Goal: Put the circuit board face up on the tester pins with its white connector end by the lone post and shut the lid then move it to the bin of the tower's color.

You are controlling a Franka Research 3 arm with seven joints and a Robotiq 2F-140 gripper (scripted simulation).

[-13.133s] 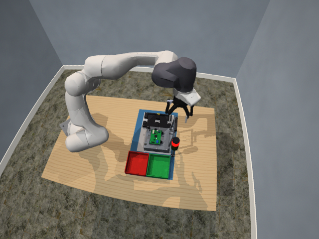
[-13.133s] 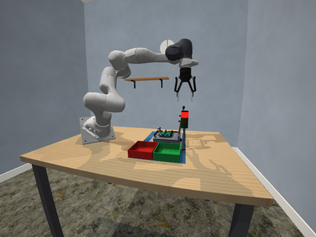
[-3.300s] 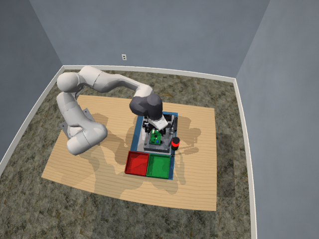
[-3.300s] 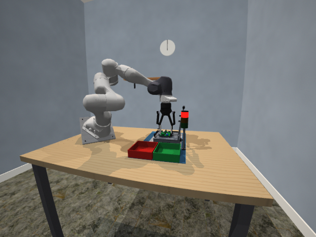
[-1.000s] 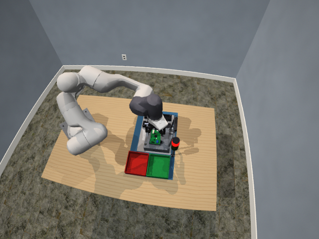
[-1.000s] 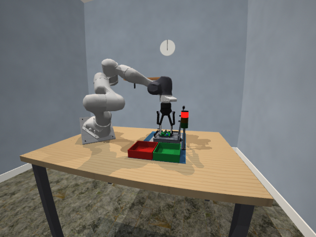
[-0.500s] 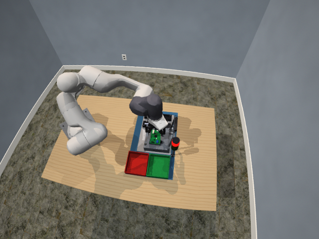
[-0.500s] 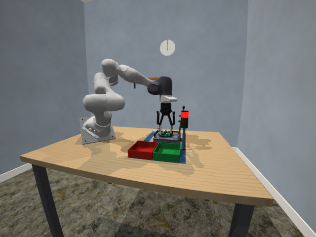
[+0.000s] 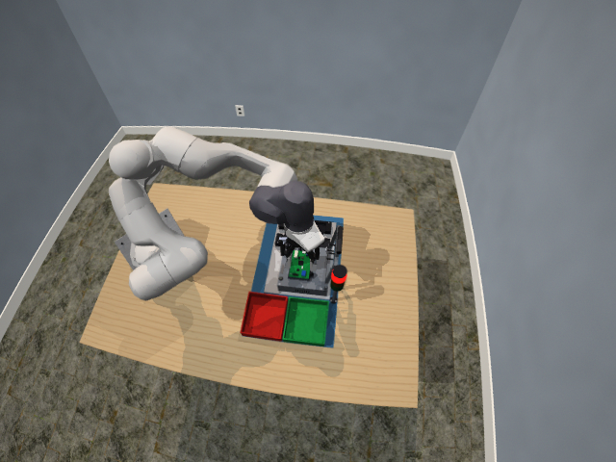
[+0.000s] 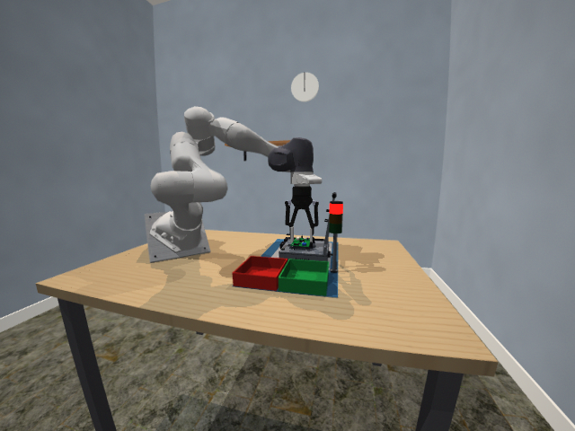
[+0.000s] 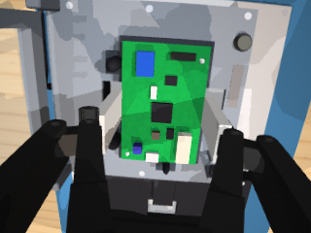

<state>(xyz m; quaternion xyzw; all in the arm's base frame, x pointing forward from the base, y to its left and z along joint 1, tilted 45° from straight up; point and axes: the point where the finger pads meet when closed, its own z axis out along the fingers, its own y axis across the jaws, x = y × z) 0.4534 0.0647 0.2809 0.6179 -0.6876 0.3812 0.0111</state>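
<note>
The green circuit board lies 20 mm below my hand. The rest, counted from my hand: tester plate: 30 mm below, 10 mm ahead; then clear lid: 110 mm ahead, 80 mm above, 30 mm to the right; then green bin: 200 mm to the right, 90 mm below, 10 mm behind.
</note>
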